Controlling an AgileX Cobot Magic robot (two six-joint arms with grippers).
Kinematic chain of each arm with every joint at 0, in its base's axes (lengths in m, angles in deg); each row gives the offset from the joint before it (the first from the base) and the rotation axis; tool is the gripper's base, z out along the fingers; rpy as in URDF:
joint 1: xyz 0 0 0.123 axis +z
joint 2: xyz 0 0 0 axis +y
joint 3: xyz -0.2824 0 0.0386 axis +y
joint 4: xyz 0.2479 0 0.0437 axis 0.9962 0 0.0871
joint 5: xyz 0 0 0 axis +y
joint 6: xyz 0.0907 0 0.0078 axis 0.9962 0 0.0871
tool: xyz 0 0 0 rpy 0 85 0
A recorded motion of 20 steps. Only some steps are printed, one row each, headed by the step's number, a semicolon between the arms.
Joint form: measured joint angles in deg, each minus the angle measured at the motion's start. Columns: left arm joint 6, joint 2, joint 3, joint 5, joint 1, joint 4; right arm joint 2, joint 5, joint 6, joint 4, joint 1, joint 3.
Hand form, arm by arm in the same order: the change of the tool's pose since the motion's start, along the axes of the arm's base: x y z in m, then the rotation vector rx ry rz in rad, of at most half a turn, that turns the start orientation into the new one. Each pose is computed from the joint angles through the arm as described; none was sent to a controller.
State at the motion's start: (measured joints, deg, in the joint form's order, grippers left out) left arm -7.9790 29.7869 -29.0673 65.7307 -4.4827 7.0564; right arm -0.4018 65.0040 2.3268 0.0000 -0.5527 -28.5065
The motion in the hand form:
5: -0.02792 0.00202 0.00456 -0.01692 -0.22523 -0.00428; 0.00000 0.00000 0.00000 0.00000 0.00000 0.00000
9: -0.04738 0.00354 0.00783 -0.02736 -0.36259 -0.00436; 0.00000 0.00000 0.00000 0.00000 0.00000 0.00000
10: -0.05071 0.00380 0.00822 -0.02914 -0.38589 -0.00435; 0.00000 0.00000 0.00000 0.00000 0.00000 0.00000
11: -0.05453 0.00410 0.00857 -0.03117 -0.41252 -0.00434; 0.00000 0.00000 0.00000 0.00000 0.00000 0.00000
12: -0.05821 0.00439 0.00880 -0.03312 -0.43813 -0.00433; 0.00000 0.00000 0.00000 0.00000 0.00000 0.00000
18: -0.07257 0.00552 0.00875 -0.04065 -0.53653 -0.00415; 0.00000 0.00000 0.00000 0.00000 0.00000 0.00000
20: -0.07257 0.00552 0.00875 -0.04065 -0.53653 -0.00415; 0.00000 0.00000 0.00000 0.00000 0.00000 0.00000
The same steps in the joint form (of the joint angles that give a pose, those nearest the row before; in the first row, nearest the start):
5: 0.00 -12.62 1.69 -2.02 0.00 0.00; 0.00 0.00 0.00 0.00 0.00 0.00
9: 0.00 -20.59 1.83 -2.08 0.00 0.00; 0.00 0.00 0.00 0.00 0.00 0.00
10: 0.00 -21.93 1.83 -2.08 0.00 0.00; 0.00 0.00 0.00 0.00 0.00 0.00
11: 0.00 -23.46 1.83 -2.08 0.00 0.00; 0.00 0.00 0.00 0.00 0.00 0.00
12: 0.00 -24.94 1.83 -2.08 0.00 0.00; 0.00 0.00 0.00 0.00 0.00 0.00
18: 0.00 -30.65 1.83 -2.02 0.00 0.00; 0.00 0.00 0.00 0.00 0.00 0.00
20: 0.00 -30.65 1.83 -2.02 0.00 0.00; 0.00 0.00 0.00 0.00 0.00 0.00

